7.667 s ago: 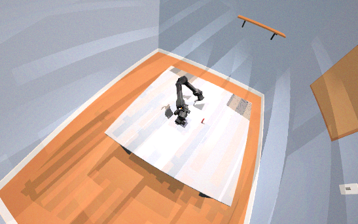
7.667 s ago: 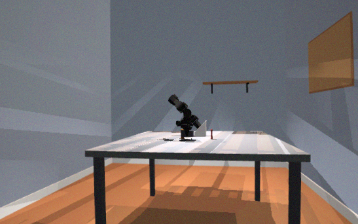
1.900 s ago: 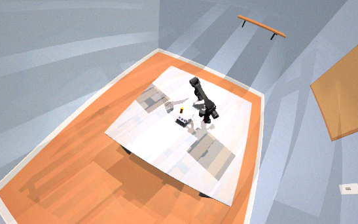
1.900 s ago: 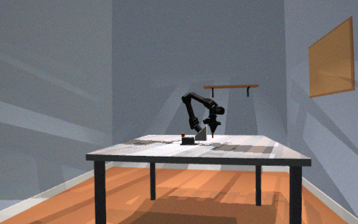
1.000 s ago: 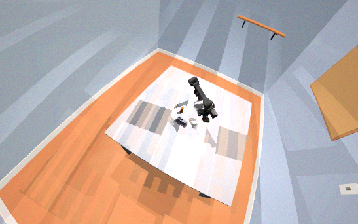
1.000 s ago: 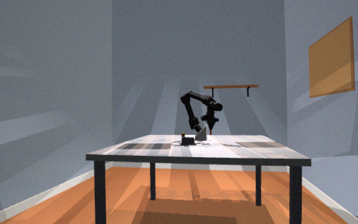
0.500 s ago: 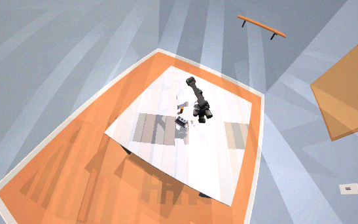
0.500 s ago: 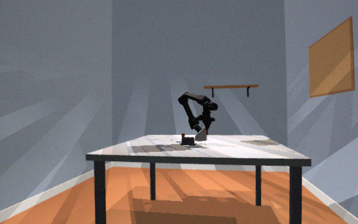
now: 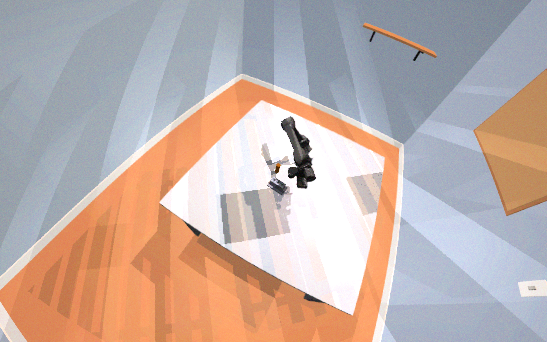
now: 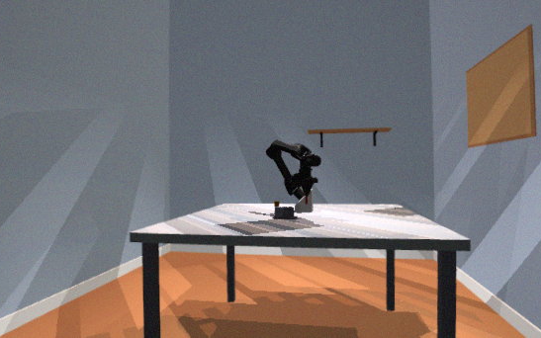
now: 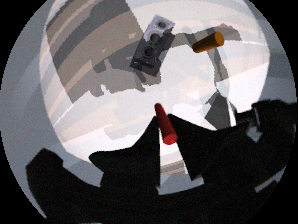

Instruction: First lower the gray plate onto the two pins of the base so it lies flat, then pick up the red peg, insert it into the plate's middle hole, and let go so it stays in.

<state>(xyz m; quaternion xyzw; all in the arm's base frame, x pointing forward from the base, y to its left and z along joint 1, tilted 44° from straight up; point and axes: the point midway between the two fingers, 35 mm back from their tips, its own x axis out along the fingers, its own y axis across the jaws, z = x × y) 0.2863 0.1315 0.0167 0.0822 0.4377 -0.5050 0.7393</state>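
My gripper tip is now 6 cm short of the gray plate, 11 cm to the left of it and 7 cm above it. From my gripper tip the other things lie so: red peg (right at my gripper tip); base (6 cm ahead, 10 cm to the right, 11 cm below); orange peg (4 cm behind, 18 cm to the right, 7 cm below).
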